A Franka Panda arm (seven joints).
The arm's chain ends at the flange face. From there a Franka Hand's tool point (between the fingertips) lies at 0.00 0.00 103.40 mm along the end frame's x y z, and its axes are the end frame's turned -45 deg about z.
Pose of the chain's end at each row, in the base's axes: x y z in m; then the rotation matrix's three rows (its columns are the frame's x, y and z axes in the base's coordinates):
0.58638 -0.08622 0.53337; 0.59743 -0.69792 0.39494; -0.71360 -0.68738 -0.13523; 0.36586 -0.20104 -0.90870
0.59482 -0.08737 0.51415; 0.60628 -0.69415 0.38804; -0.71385 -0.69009 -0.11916; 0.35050 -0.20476 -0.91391
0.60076 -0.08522 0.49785; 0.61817 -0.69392 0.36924; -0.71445 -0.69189 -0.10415; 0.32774 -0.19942 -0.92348
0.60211 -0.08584 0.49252; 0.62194 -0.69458 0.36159; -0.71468 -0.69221 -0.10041; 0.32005 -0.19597 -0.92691
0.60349 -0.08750 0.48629; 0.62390 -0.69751 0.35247; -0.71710 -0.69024 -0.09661; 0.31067 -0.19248 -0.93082
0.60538 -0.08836 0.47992; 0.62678 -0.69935 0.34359; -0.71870 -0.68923 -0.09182; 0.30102 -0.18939 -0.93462
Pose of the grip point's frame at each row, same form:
0.62722 -0.10020 0.43941; 0.91595 -0.07106 0.39494; -0.01854 -0.99064 -0.13523; 0.40086 0.11655 -0.90870
0.63494 -0.09969 0.41965; 0.91954 -0.06213 0.38804; -0.01680 -0.99274 -0.11916; 0.39263 0.10305 -0.91391
0.63894 -0.09599 0.40236; 0.92779 -0.05356 0.36924; -0.01595 -0.99443 -0.10415; 0.37276 0.09074 -0.92348
0.63950 -0.09622 0.39668; 0.93092 -0.05136 0.36159; -0.01589 -0.99482 -0.10041; 0.36488 0.08774 -0.92691
0.63994 -0.09749 0.39004; 0.93438 -0.05205 0.35247; -0.01899 -0.99514 -0.09661; 0.35578 0.08357 -0.93082
0.64091 -0.09785 0.38328; 0.93772 -0.05131 0.34359; -0.02084 -0.99556 -0.09182; 0.34677 0.07893 -0.93462

